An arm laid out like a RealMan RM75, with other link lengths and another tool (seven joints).
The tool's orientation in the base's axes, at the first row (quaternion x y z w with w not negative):
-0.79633 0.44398 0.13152 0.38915
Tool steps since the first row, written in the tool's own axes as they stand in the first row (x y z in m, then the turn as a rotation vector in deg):
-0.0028 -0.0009 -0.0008 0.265 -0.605 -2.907
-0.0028 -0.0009 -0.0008 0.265 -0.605 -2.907
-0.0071 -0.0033 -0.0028 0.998 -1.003 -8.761
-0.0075 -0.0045 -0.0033 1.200 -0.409 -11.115
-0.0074 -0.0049 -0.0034 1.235 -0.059 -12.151
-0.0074 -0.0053 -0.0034 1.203 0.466 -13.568
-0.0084 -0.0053 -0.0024 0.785 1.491 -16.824
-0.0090 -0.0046 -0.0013 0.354 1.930 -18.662
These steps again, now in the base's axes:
-0.0010 0.0014 0.0025 0.245 -2.118 2.083
-0.0010 0.0014 0.0025 0.245 -2.118 2.083
-0.0018 0.0032 0.0075 0.190 -6.753 5.755
-0.0011 0.0035 0.0086 -0.496 -8.789 6.904
-0.0007 0.0035 0.0088 -0.900 -9.679 7.395
-0.0004 0.0036 0.0090 -1.536 -10.862 8.087
-0.0008 0.0049 0.0089 -3.048 -13.318 9.961
-0.0016 0.0059 0.0082 -3.900 -14.545 11.197

